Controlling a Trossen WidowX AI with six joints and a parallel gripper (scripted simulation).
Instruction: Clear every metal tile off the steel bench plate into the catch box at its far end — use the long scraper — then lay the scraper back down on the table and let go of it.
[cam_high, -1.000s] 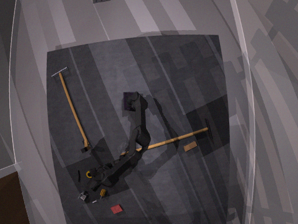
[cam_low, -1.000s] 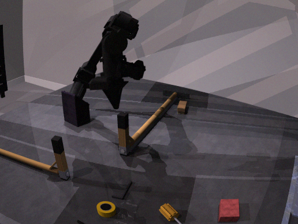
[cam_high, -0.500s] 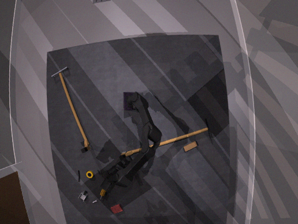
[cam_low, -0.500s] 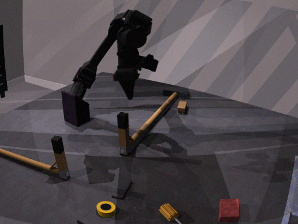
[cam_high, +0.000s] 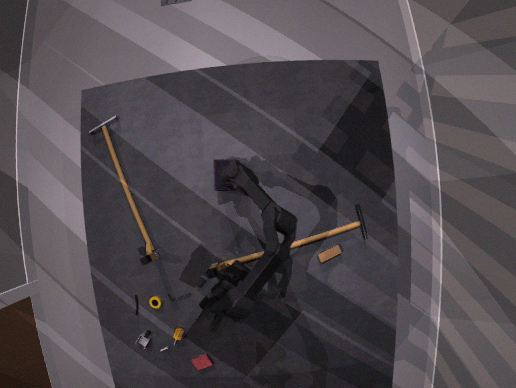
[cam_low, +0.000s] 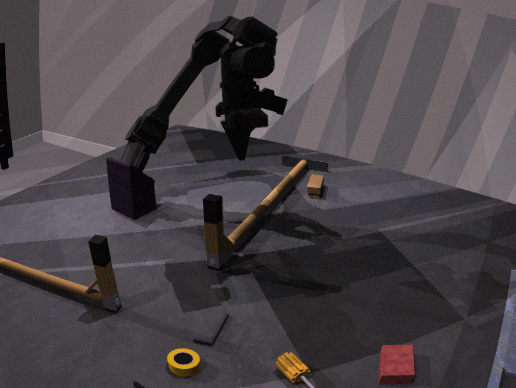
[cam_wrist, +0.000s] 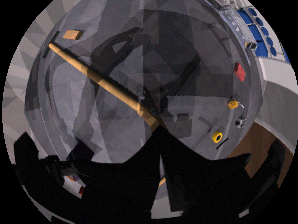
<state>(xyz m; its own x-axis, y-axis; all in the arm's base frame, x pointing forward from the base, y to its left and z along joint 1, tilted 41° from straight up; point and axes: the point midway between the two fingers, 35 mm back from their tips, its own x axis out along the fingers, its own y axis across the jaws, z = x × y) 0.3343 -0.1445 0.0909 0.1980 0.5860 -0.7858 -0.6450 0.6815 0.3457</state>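
The long wooden-handled scraper is 60 mm behind my gripper tip, 220 mm to the left of it and 140 mm below it. The rest, counted from my gripper tip: yellow-handled tool 250 mm ahead, 280 mm to the right, 190 mm below; then yellow tape roll 90 mm ahead, 340 mm to the right, 190 mm below; then wooden block 10 mm behind, 370 mm to the left, 190 mm below.
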